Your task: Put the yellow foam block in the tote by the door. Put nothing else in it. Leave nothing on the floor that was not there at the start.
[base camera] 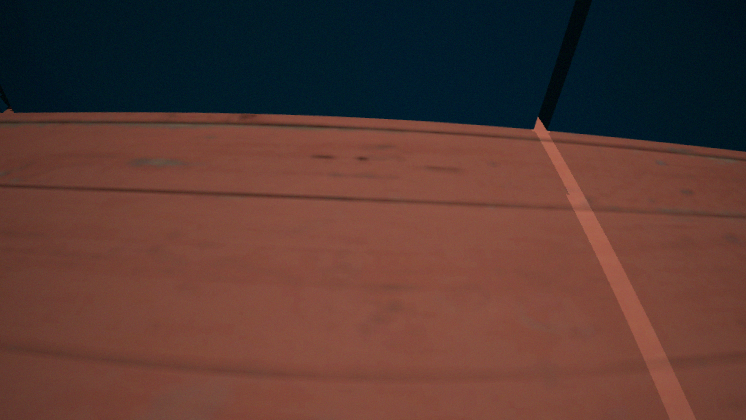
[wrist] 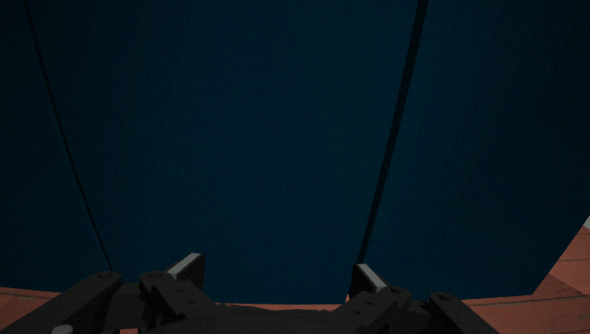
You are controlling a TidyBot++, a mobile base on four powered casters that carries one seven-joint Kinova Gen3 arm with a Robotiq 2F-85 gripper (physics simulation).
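Places are measured from the arm's base along level axes (x ahead, y left, z up), in millimetres.
Pixels of known places: gripper, fingertip midpoint: (wrist: 278, 276).
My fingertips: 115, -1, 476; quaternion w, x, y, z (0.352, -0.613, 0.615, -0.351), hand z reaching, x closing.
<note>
Behind a point stands the place of what it marks, as x, y, z.
My gripper (wrist: 278, 276) {115, 0, 476} is open, its two fingers standing wide apart at the bottom of the wrist view, with nothing between them. It faces a large dark blue upright surface. The yellow foam block does not show in either view. The tote and the door cannot be made out in either view.
A tall dark blue panelled surface (base camera: 292, 57) {689, 119, -298} (wrist: 260, 150) {691, 78, 292} with dark vertical seams stands across the way ahead. Its right lower corner shows at the right of the wrist view. Reddish plank floor (base camera: 313, 250) {407, 47, -397} (wrist: 565, 310) {668, -1331, -396} runs up to its foot. A lighter strip (base camera: 616, 271) crosses the floor at the right.
</note>
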